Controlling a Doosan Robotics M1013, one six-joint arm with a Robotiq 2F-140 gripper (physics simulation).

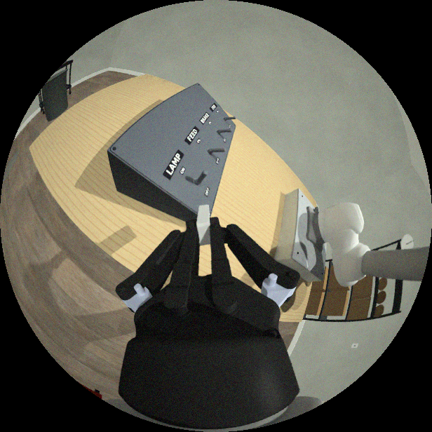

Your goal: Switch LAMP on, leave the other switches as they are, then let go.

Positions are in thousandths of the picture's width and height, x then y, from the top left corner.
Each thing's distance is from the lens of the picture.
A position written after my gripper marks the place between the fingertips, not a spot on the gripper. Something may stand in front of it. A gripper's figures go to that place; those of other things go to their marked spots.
my gripper (473, 494): 23 cm
grey switch panel (365, 372): 29 cm
